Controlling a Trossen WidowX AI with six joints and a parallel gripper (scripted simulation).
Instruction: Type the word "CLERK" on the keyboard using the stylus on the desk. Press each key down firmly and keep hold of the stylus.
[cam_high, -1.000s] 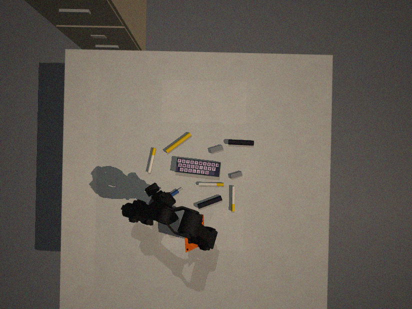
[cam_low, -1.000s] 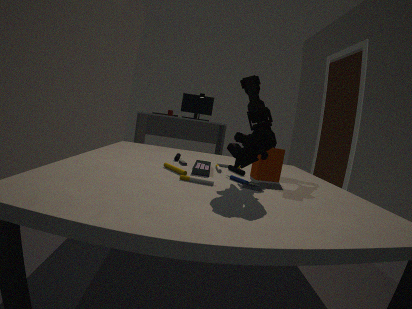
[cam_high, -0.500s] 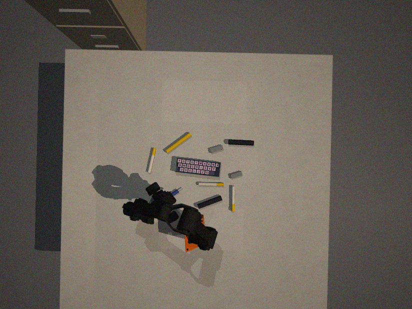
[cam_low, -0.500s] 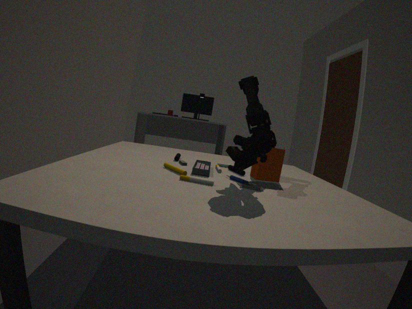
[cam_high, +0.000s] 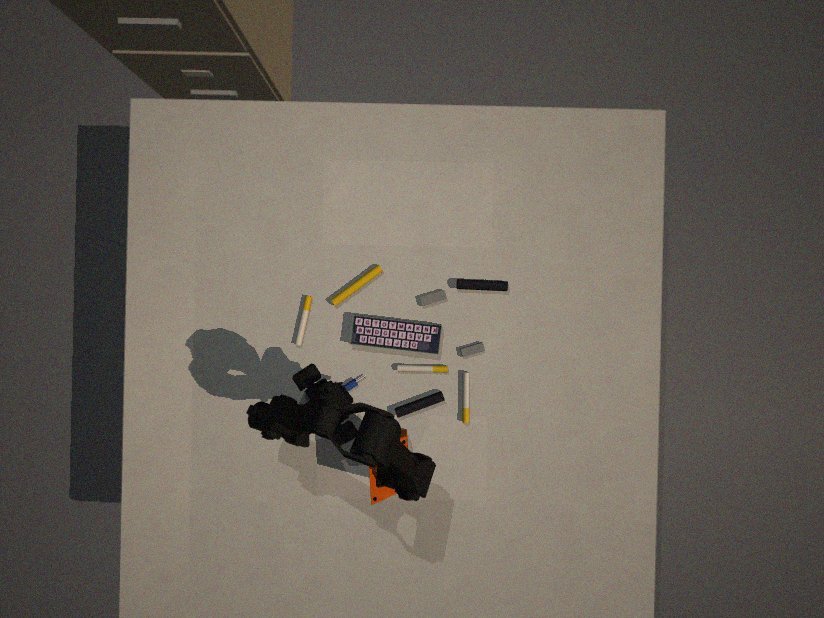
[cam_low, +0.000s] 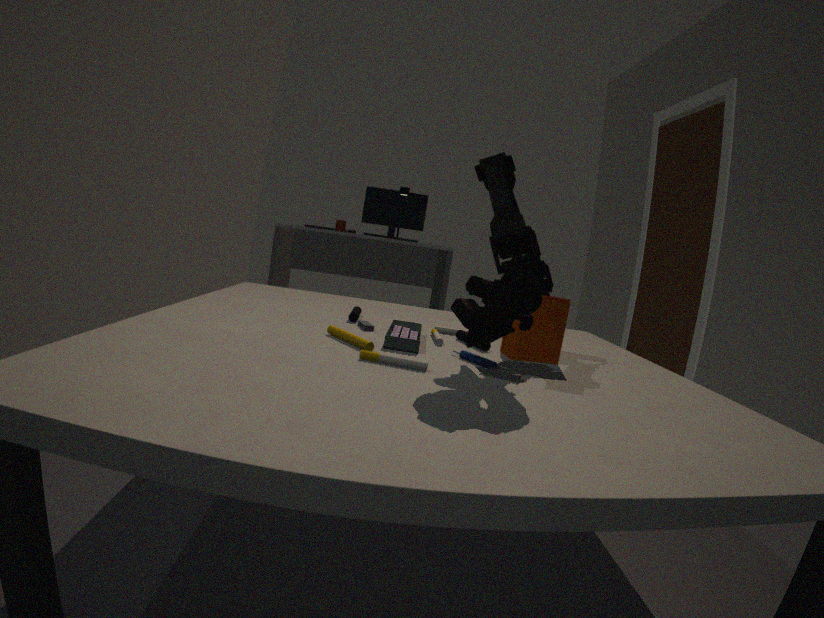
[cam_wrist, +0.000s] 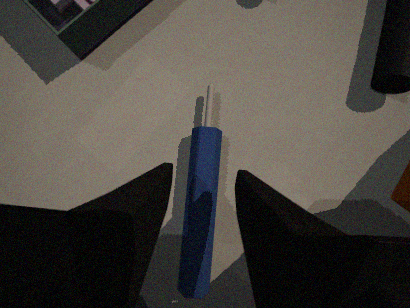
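My gripper tip is 20 mm above the blue stylus, 10 mm to the left of it and 10 mm short of it. From my gripper tip the other things lie so: grey stylus tip (40 mm to the right, 30 mm ahead, 20 mm below); olive-yellow bar (250 mm ahead, 20 mm below, 10 mm to the right).
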